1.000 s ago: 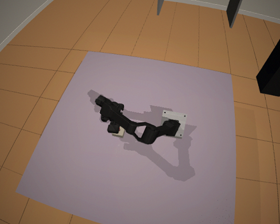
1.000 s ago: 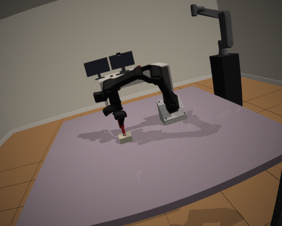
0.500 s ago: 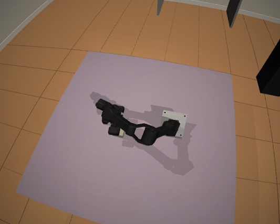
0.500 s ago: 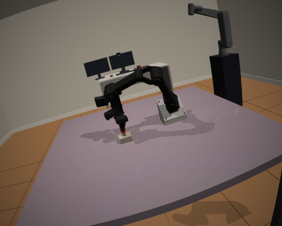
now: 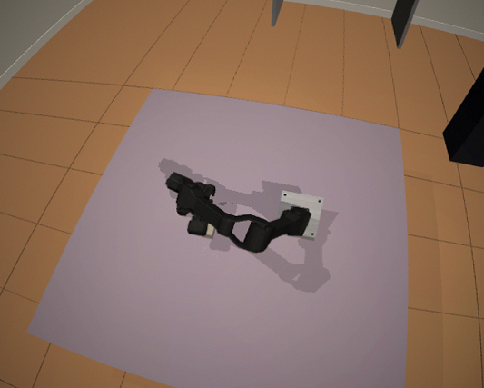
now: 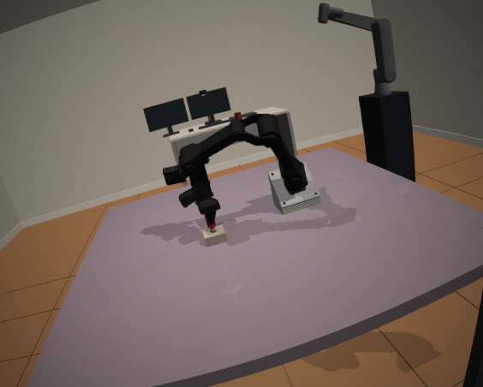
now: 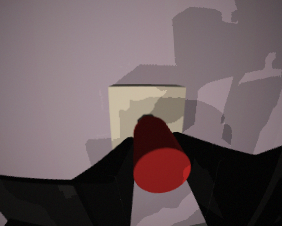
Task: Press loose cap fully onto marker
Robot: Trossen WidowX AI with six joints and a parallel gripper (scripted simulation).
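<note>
Right now my gripper tip is 10 mm below the red cap. Round my gripper tip: cream holder block: 50 mm below.
</note>
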